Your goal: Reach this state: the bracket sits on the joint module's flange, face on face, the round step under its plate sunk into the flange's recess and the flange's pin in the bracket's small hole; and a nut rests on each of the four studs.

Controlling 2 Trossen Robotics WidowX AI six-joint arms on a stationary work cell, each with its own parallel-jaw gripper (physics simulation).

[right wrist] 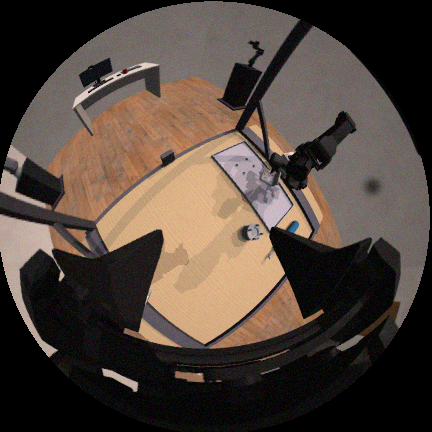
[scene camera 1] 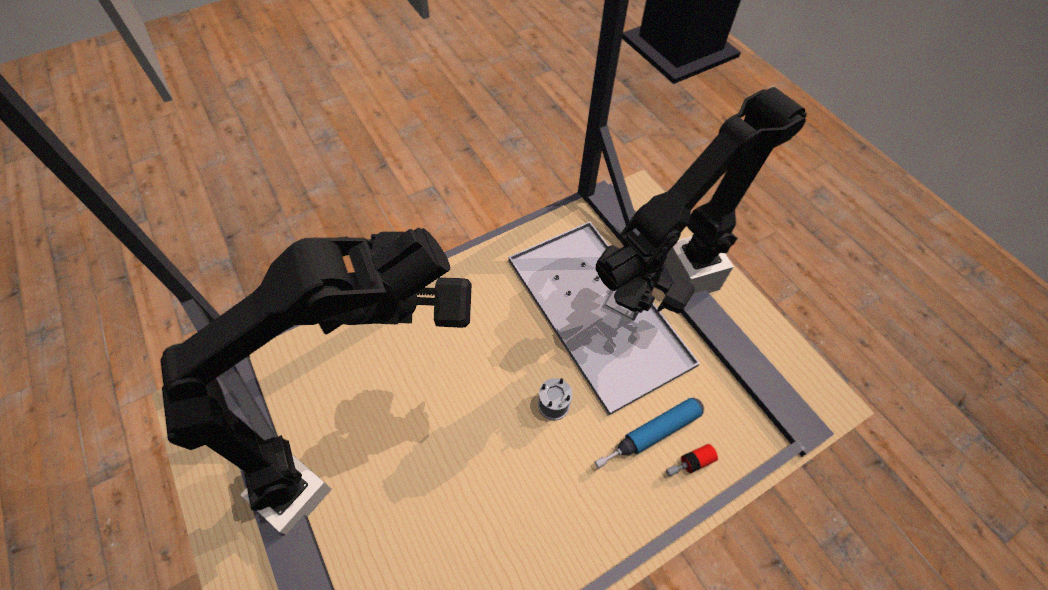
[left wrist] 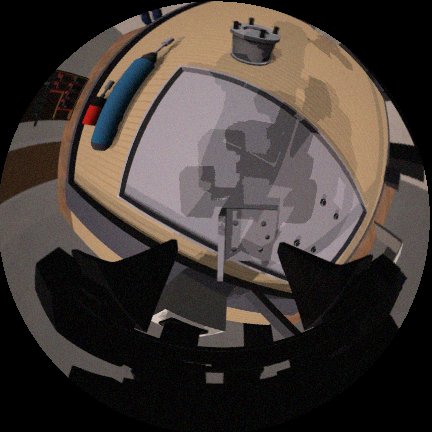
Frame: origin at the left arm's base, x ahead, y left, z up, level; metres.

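Seen in the pictures: left gripper, between the fingertips: (right wrist: 278, 177) (left wrist: 229, 246); right gripper, between the fingertips: (right wrist: 217, 233) (scene camera 1: 423, 300); left arm's base, origin of its link: (scene camera 1: 701, 254) (left wrist: 181, 327); right arm's base, origin of its link: (scene camera 1: 282, 488).
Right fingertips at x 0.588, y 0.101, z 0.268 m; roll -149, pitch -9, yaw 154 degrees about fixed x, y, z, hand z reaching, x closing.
Observation:
Pixels of each thing's top centre, then the offset from my right fingertips to it. "spot": a spot on its surface instead.
- joint module, centre of its top: (scene camera 1: 556, 390) (right wrist: 256, 231) dx -0.191, dy +0.087, dz -0.285 m
- shallow tray, centre of its top: (left wrist: 285, 199) (scene camera 1: 599, 306) (right wrist: 258, 179) dx -0.357, dy -0.086, dz -0.343 m
- blue driver, a spot on its surface: (left wrist: 122, 100) spot: dx -0.373, dy +0.177, dz -0.334 m
- short red driver, centre of its top: (scene camera 1: 692, 460) (left wrist: 92, 99) dx -0.390, dy +0.275, dz -0.325 m
The grey bracket (scene camera 1: 619, 306) (left wrist: 254, 230) (right wrist: 268, 177) lies in the tray, plate down, its side wall upright. My left gripper (scene camera 1: 657, 299) (left wrist: 229, 246) is open above it; in the left wrist view the wall stands between the fingertips in the picture, not gripped. The joint module (scene camera 1: 555, 399) (left wrist: 254, 46) (right wrist: 252, 232) stands upright on the table, its dark studs pointing up with no nuts on them. Several small nuts, among them one nut (scene camera 1: 556, 277) (left wrist: 323, 202) and another nut (scene camera 1: 568, 293) (left wrist: 297, 242), lie loose in the tray. My right gripper (right wrist: 217, 233) is open and empty, high above the table.
The shallow tray (scene camera 1: 623, 384) (left wrist: 160, 115) (right wrist: 270, 215) lies near the left arm's base. A blue driver (scene camera 1: 663, 426) (left wrist: 122, 100) (right wrist: 294, 227) and a short red driver (scene camera 1: 698, 458) (left wrist: 91, 115) lie beside the tray. A dark frame post (scene camera 1: 602, 102) rises at the table's far corner.

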